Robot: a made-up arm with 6 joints.
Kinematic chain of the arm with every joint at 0, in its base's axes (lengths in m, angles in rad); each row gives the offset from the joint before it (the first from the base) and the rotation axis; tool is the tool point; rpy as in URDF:
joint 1: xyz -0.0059 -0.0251 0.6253 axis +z
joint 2: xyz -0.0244 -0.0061 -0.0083 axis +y
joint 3: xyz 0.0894 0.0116 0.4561 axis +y
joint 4: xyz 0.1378 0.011 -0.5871 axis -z
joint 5: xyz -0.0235 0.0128 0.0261 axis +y
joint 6: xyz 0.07 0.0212 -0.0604 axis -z
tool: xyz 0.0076 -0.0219 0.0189 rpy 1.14 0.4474 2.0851
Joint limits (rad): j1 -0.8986..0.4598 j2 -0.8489..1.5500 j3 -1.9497..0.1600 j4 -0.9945..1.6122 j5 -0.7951..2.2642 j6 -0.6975..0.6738
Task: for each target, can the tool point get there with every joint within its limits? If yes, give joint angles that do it. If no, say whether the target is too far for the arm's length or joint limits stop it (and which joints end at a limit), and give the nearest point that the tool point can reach.
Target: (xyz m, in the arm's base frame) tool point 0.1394 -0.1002 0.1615
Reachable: yes | joints -0.7319 1.0442 -0.4577 0.6009 1.1093 0.0516
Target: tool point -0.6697 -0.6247 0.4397
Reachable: no: joint limits stop it (at a limit: joint 1, joint 2, joint 3, joint 4, joint 6) | nearest point -0.2183 -0.1269 0.4699 | short by 0.673 m
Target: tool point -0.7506 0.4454 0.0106
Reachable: no: joint limits stop it (at a limit: joint 2, joint 4, joint 6) | nearest point -0.1762 0.0825 0.2760 | short by 0.729 m
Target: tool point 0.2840 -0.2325 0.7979
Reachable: yes | joints -0.7885 -0.5924 -0.2535 -0.5609 -0.2701 0.0310
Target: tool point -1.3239 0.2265 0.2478
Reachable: no: too far | nearest point -0.2439 0.0203 0.4252 | short by 1.114 m
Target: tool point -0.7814 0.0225 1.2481
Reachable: no: joint limits stop it (at a limit: joint 2, joint 3, joint 5, joint 6) | nearest point -0.3347 -0.0049 1.5514 | short by 0.541 m
